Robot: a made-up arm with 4 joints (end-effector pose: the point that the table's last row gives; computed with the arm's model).
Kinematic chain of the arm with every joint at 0, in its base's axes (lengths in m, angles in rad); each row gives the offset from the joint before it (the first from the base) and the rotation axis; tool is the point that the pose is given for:
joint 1: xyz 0 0 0.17 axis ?
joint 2: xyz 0 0.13 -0.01 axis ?
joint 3: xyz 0 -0.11 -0.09 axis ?
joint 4: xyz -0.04 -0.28 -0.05 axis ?
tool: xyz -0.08 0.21 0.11
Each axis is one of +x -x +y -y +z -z.
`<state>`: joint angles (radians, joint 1 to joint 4).
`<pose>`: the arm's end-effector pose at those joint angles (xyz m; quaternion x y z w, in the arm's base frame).
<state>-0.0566 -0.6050 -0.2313 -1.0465</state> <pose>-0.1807 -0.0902 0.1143 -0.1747 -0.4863 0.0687 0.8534</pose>
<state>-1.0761 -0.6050 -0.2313 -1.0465</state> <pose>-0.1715 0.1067 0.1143 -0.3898 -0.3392 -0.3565 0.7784</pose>
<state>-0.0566 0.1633 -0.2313 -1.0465</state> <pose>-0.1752 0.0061 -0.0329 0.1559 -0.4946 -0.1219 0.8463</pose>
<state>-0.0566 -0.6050 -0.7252 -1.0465</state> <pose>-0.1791 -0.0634 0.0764 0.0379 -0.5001 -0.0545 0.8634</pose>
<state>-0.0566 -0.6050 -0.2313 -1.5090</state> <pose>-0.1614 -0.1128 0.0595 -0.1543 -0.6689 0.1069 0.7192</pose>
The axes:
joint 1: +z
joint 2: +x
joint 3: -x
joint 4: +y

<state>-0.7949 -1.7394 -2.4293 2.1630</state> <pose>0.0917 -0.0444 0.2043 0.4681 0.7044 0.1040 0.5234</pose>
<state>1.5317 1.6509 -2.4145 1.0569</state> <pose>-0.3287 0.0293 0.0690 -0.7130 -0.3739 -0.0586 0.5903</pose>
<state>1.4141 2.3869 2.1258 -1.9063</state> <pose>-0.2612 -0.0777 -0.0241 0.5824 -0.5656 0.2923 0.5055</pose>
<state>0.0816 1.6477 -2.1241 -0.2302</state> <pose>-0.1676 0.2950 0.0671 -0.9422 -0.0741 0.1217 0.3032</pose>
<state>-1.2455 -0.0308 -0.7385 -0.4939</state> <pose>-0.0915 0.1407 0.0347 0.1392 -0.3822 -0.5993 0.6894</pose>
